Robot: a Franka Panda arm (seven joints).
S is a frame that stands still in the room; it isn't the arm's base.
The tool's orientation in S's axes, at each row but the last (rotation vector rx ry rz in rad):
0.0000 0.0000 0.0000
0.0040 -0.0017 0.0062
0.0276 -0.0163 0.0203
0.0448 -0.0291 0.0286
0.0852 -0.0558 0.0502
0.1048 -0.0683 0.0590
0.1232 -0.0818 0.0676
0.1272 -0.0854 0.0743
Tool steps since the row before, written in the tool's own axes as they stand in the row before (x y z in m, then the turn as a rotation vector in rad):
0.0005 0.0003 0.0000 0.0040 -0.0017 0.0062
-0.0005 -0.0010 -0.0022 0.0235 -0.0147 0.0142
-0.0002 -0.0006 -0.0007 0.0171 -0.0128 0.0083
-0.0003 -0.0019 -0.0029 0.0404 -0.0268 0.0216
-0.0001 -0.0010 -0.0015 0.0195 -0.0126 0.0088
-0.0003 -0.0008 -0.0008 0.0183 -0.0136 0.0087
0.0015 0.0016 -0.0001 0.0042 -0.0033 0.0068
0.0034 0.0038 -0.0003 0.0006 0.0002 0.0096
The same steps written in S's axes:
0.0005 0.0003 0.0000 0.0040 -0.0017 0.0062
-0.0005 -0.0010 -0.0022 0.0236 -0.0146 0.0142
-0.0002 -0.0006 -0.0007 0.0172 -0.0127 0.0082
-0.0002 -0.0018 -0.0030 0.0405 -0.0266 0.0216
0.0000 -0.0009 -0.0016 0.0196 -0.0124 0.0088
-0.0002 -0.0007 -0.0009 0.0185 -0.0134 0.0085
0.0014 0.0017 0.0002 0.0039 -0.0039 0.0067
0.0031 0.0040 0.0005 -0.0002 -0.0010 0.0096

